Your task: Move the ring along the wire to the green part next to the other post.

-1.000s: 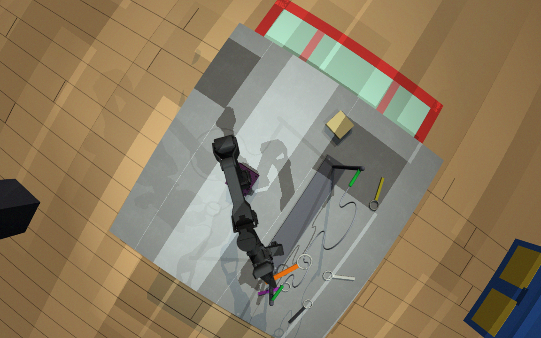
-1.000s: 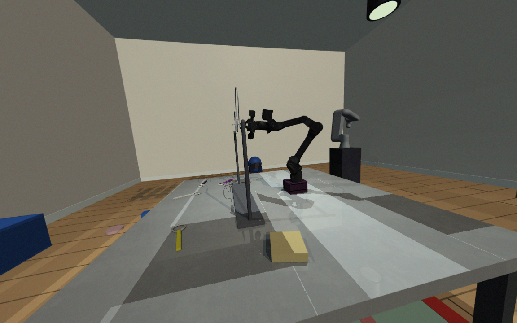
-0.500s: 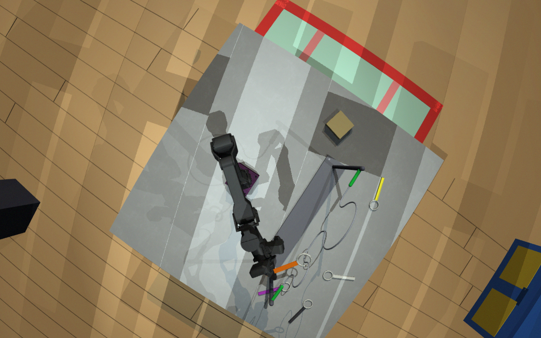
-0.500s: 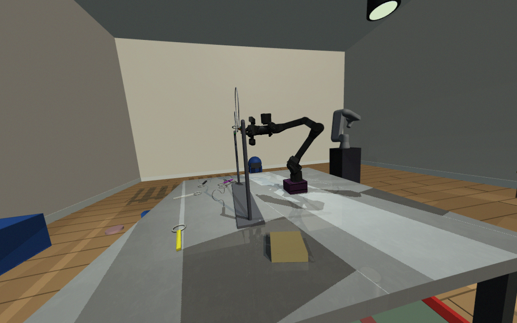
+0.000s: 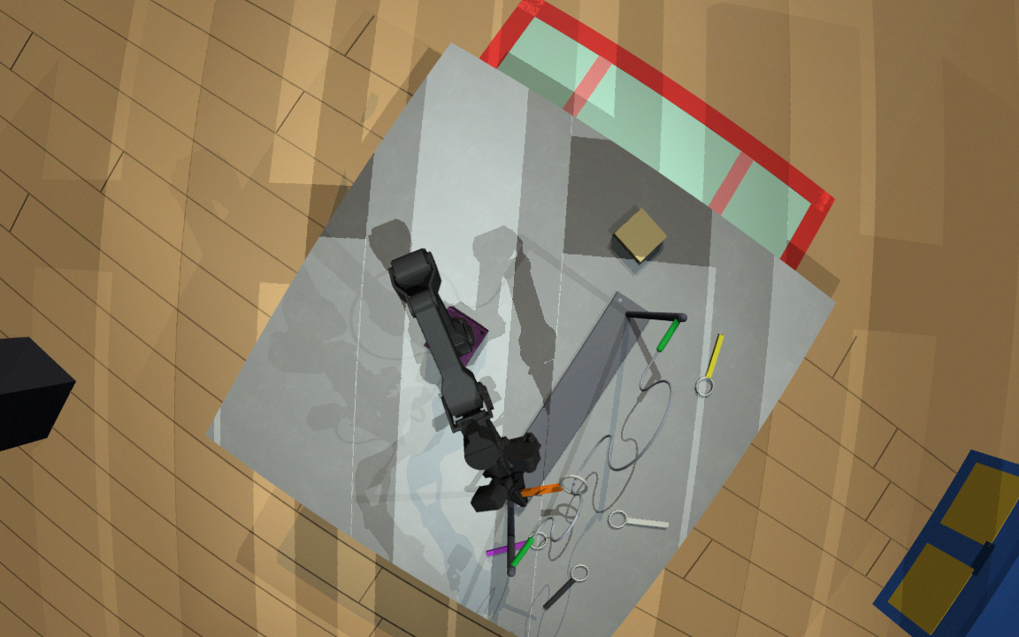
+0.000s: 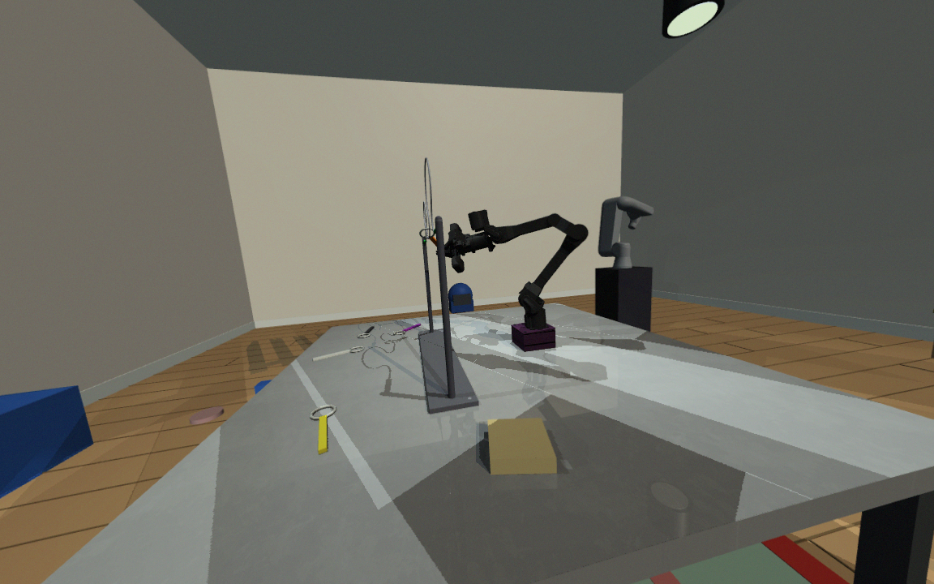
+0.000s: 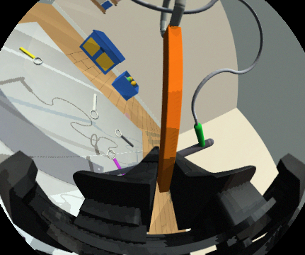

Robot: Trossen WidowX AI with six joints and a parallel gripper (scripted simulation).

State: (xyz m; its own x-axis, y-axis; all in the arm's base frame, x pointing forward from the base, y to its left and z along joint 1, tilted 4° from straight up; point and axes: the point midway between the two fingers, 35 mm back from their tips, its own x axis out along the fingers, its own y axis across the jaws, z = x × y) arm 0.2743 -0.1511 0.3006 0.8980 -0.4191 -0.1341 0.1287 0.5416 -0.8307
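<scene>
Right now my gripper tip is 70 mm to the right of the ring with orange handle, 50 mm below it and 10 mm short of it. Also, from my gripper tip: yellow-handled ring 470 mm to the left, 340 mm below, 290 mm ahead; purple-handled ring 340 mm below, 210 mm to the right, 160 mm ahead; tan block 640 mm to the left, 330 mm below, 80 mm behind.
</scene>
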